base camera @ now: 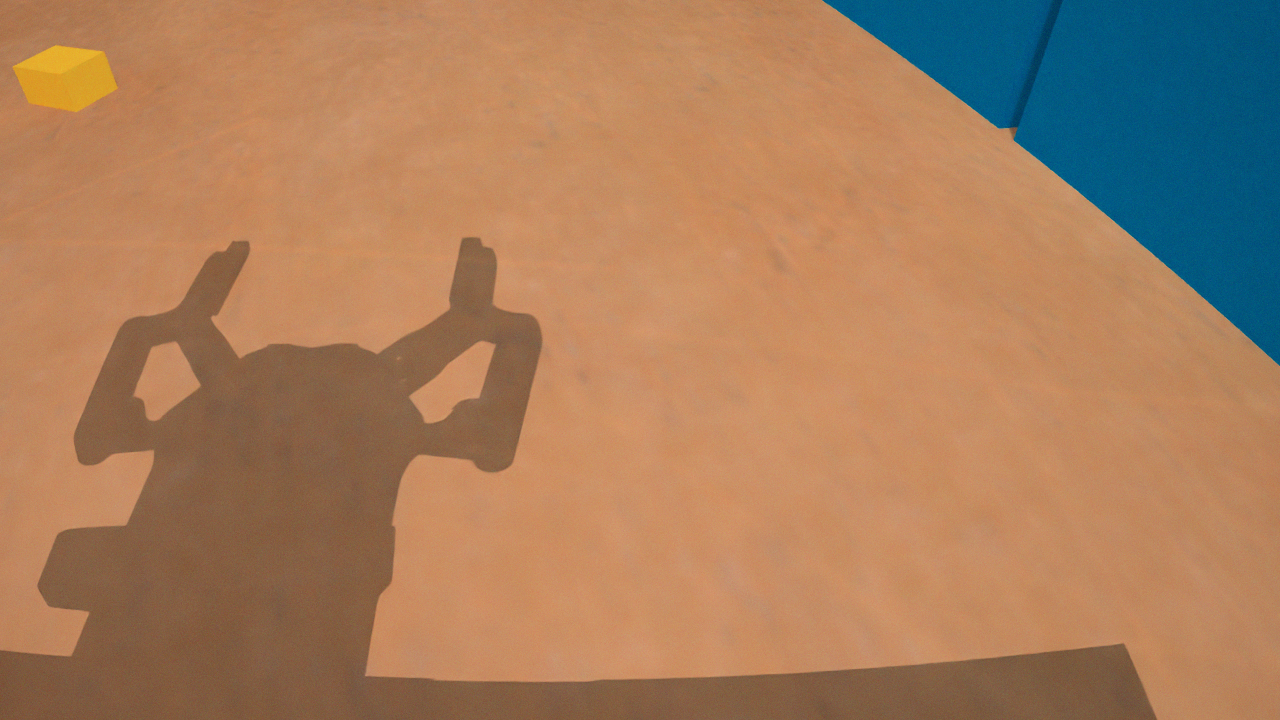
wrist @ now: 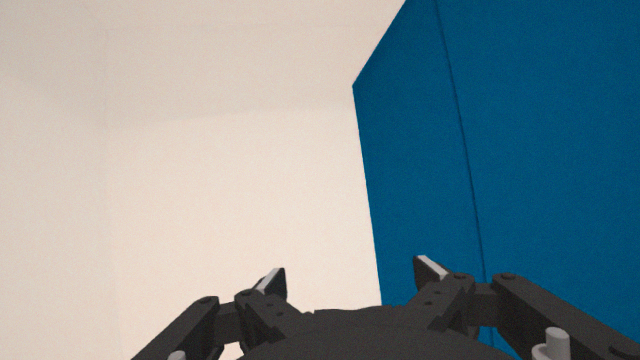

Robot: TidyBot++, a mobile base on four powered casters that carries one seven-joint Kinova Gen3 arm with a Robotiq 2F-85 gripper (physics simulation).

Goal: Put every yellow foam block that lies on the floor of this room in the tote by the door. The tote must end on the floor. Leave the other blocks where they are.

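Frame: origin at the arm's base, x left, y back, z up, level; centimetres.
Where they show: gripper, between the fingertips: (wrist: 348, 276).
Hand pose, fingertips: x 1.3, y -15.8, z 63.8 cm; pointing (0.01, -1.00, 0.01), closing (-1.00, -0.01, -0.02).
After its pixels a point has its place.
A yellow foam block (base camera: 64, 78) {y -84.1, x 57.4, z -35.8 cm} lies on the orange-brown floor (base camera: 671, 402) {y -41.6, x -4.6, z -39.7 cm} at the far left of the base camera view. It does not show in the wrist view. My gripper (wrist: 348, 276) {y -15.8, x 1.3, z 63.8 cm} is open, with nothing between its fingertips. It points towards a pale wall and a blue panelled surface, away from the block. In the base camera view the gripper's shadow lies on the floor, nearer than the block and to its right. The tote and the door do not show in either view.
A tall blue panelled surface (base camera: 1163, 134) {y -62.9, x -47.3, z -30.3 cm} (wrist: 550, 150) {y -54.6, x -49.6, z 73.0 cm} stands along the right side, with a vertical seam. Its lower edge runs diagonally along the floor in the base camera view. A pale wall (wrist: 225, 175) {y -142.9, x 77.5, z 90.9 cm} is on the left in the wrist view.
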